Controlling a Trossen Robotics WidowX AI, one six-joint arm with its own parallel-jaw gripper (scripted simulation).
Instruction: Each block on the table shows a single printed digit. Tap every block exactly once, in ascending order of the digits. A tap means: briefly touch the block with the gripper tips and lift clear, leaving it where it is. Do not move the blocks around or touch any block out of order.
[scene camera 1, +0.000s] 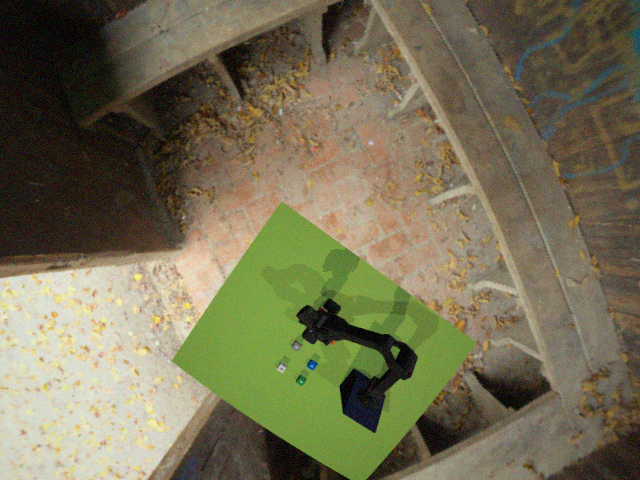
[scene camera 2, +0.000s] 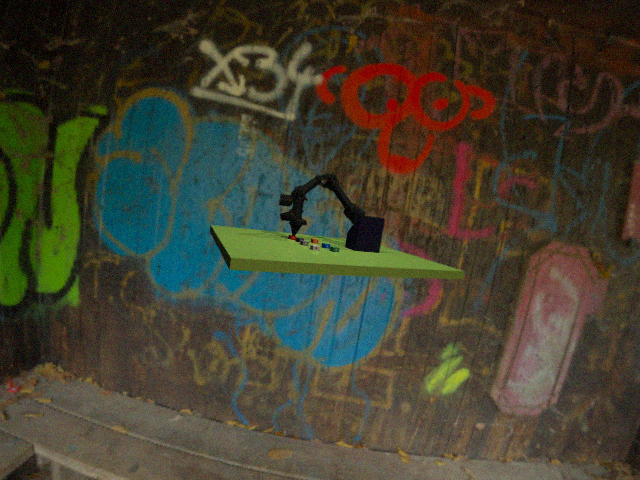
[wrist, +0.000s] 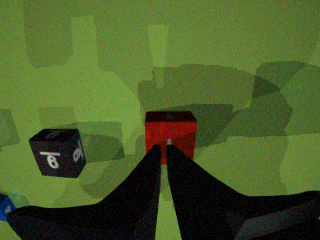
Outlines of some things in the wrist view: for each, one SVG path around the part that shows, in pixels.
My gripper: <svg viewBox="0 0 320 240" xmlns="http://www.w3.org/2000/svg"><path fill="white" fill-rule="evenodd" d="M165 147L169 188L171 188L173 204L175 204L175 213L180 227L181 239L320 240L319 191L296 193L296 195L293 193L293 195L253 197L241 195L240 192L236 192L236 189L227 187L227 184L221 183L211 173L208 173L199 164L196 164L195 161L189 159L179 148L173 147L173 145ZM160 145L155 145L155 147L149 149L147 155L137 164L136 168L132 169L127 179L119 187L112 189L112 192L108 193L107 197L104 197L99 203L80 205L80 207L76 205L76 207L40 208L36 207L36 205L19 207L15 211L12 209L11 213L8 213L8 224L11 225L16 235L21 237L21 240L155 240L160 201Z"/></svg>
A red block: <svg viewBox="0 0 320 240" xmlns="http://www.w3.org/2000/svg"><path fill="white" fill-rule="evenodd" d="M191 111L147 112L147 117L145 117L147 153L155 145L160 145L160 165L167 165L167 161L165 161L165 147L167 145L179 148L189 159L193 160L197 120Z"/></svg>
